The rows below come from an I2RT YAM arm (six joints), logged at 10 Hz.
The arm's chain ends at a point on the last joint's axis. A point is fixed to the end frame.
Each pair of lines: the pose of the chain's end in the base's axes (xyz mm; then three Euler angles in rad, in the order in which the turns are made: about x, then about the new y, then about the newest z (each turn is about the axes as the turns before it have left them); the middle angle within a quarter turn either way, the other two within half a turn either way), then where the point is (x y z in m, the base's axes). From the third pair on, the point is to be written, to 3 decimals.
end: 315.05 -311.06 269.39 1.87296 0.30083 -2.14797
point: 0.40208 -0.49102 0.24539
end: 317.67 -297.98 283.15 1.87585 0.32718 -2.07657
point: 0.40724 -0.47694 0.26109
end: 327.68 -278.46 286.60 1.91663 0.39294 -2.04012
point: 0.428 -0.451 0.260
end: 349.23 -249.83 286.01 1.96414 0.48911 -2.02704
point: 0.465 -0.412 0.256
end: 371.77 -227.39 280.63 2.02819 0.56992 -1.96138
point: 0.498 -0.380 0.245
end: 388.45 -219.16 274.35 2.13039 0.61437 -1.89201
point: 0.519 -0.365 0.227
